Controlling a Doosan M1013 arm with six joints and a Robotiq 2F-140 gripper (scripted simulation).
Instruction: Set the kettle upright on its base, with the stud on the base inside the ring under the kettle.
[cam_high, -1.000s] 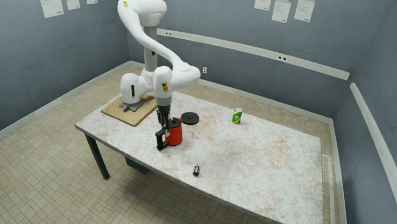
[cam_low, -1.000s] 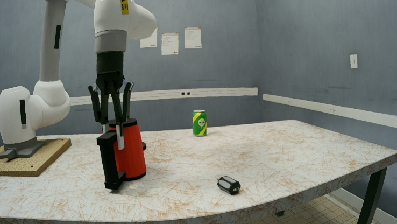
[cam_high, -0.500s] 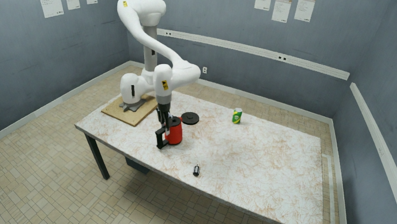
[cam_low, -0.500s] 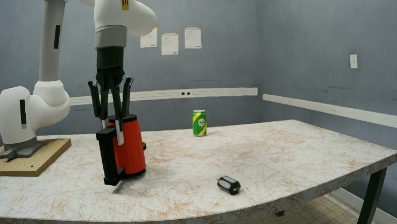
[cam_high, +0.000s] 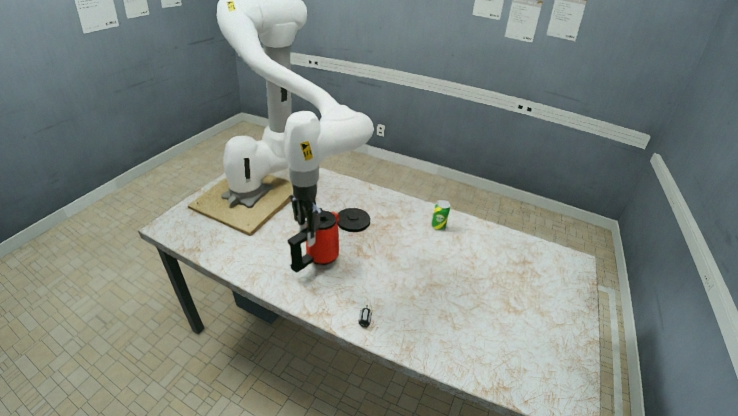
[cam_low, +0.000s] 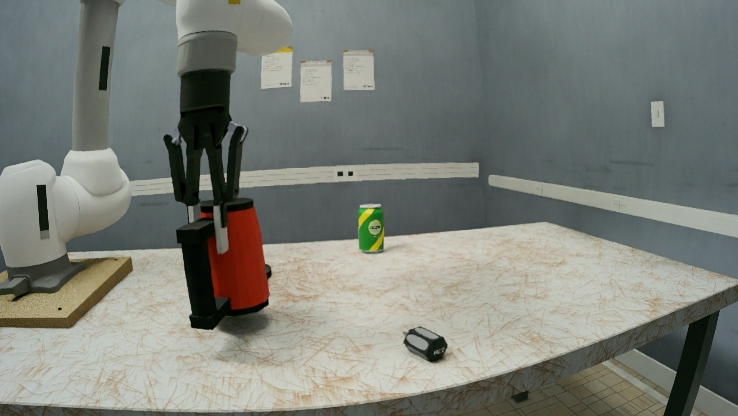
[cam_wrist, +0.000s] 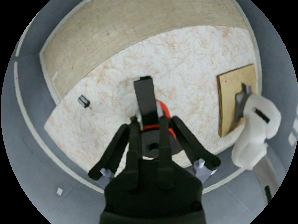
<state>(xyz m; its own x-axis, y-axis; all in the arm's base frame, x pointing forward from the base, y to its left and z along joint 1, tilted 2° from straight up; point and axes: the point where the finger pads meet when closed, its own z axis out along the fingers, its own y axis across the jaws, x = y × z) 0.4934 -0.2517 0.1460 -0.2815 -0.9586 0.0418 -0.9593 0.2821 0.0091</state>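
The red kettle is 50 mm below my hand, 30 mm to the left of it and 10 mm ahead of it. The rest, counted from my hand: yellow can: 480 mm to the left, 360 mm ahead, 110 mm below; then small black object: 270 mm ahead, 160 mm below, 100 mm to the right; then kettle base: 340 mm to the left, 160 mm below, 20 mm ahead.
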